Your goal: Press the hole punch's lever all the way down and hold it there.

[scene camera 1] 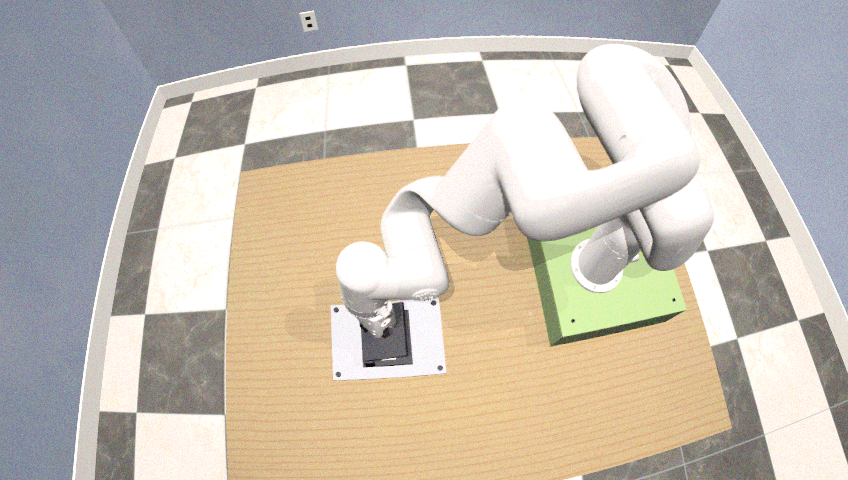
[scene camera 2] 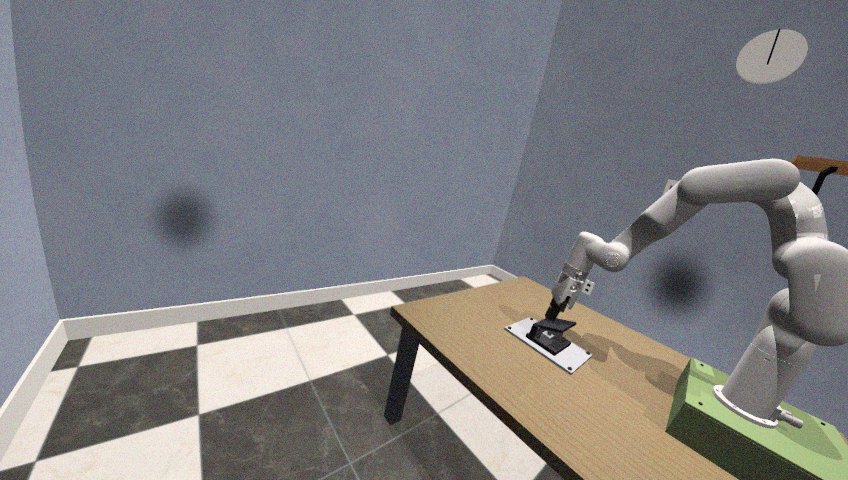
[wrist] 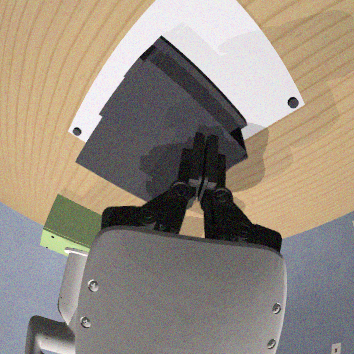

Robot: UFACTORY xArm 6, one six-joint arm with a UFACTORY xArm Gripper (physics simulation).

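Seen in the pictures: gripper, between the fingertips: (scene camera 2: 549, 318) (wrist: 203, 146); arm's base, origin of its link: (scene camera 1: 596, 266) (scene camera 2: 742, 406) (wrist: 84, 254).
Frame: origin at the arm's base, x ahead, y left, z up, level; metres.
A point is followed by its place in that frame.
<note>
The black hole punch sits on a light mounting plate (scene camera 1: 346, 350) {y 0.033, x 0.562, z -0.087 m} (scene camera 2: 576, 358) {y 0.034, x 0.375, z -0.088 m} (wrist: 265, 85) {y -0.027, x 0.558, z -0.087 m}. Its flat lever (scene camera 1: 386, 349) {y 0.062, x 0.473, z -0.017 m} (scene camera 2: 564, 324) {y 0.023, x 0.446, z -0.009 m} (wrist: 125, 115) {y 0.065, x 0.487, z -0.021 m} stands tilted above the base (scene camera 2: 554, 344) {y 0.047, x 0.447, z -0.075 m}; in scene camera 2 an open gap shows between them, wider toward the green block. My gripper (scene camera 2: 550, 317) {y 0.005, x 0.499, z -0.022 m} (wrist: 203, 146) {y 0.005, x 0.499, z -0.022 m} is shut and empty, pointing down at the lever. Its tips are at or just over the lever's top, near one side edge in the wrist view and toward the narrow end of the gap in scene camera 2. Whether they touch is hard to tell. In scene camera 1 the arm mostly hides the fingers.
The plate lies on a wooden table (scene camera 1: 285, 410) {y 0.144, x 0.724, z -0.096 m} (scene camera 2: 476, 339) {y 0.233, x 0.624, z -0.095 m}. The arm's base stands on a green block (scene camera 1: 618, 315) {y 0.119, x -0.009, z 0.002 m} (scene camera 2: 696, 416) {y 0.130, x 0.098, z -0.017 m} (wrist: 75, 220) {y 0.059, x 0.121, z -0.053 m} at the table's other end. Dark screw heads mark the plate's corners. The arm reaches over the table between block and punch.
</note>
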